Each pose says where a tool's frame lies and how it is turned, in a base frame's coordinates. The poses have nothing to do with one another.
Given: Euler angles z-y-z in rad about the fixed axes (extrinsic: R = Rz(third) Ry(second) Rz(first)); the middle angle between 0 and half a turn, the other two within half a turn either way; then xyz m.
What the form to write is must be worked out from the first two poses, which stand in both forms.
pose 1, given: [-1.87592 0.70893 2.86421 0.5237 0.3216 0.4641]
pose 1, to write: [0.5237 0.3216 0.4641 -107.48 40.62 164.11]
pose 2, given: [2.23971 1.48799 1.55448 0.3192 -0.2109 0.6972]
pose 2, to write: [0.3192 -0.2109 0.6972 128.33 85.26 89.07]
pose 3, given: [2.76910 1.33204 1.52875 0.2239 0.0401 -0.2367]
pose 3, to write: [0.2239 0.0401 -0.2367 158.66 76.32 87.59]
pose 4, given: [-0.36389 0.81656 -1.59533 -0.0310 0.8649 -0.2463]
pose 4, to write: [-0.0310 0.8649 -0.2463 -20.85 46.79 -91.41]
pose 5, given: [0.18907 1.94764 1.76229 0.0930 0.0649 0.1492]
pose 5, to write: [0.0930 0.0649 0.1492 10.83 111.59 100.97]
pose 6, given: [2.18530 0.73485 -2.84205 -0.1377 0.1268 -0.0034]
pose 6, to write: [-0.1377 0.1268 -0.0034 125.21 42.10 -162.84]
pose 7, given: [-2.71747 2.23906 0.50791 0.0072 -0.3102 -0.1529]
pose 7, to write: [0.0072 -0.3102 -0.1529 -155.70 128.29 29.10]
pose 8, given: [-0.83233 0.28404 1.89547 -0.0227 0.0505 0.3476]
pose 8, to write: [-0.0227 0.0505 0.3476 -47.69 16.27 108.60]
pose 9, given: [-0.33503 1.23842 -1.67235 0.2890 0.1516 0.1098]
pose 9, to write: [0.2890 0.1516 0.1098 -19.20 70.96 -95.82]
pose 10, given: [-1.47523 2.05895 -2.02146 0.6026 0.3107 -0.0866]
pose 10, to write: [0.6026 0.3107 -0.0866 -84.52 117.97 -115.82]
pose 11, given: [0.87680 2.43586 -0.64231 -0.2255 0.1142 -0.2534]
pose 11, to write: [-0.2255 0.1142 -0.2534 50.24 139.56 -36.80]
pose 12, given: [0.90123 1.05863 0.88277 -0.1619 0.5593 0.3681]
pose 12, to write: [-0.1619 0.5593 0.3681 51.64 60.66 50.58]
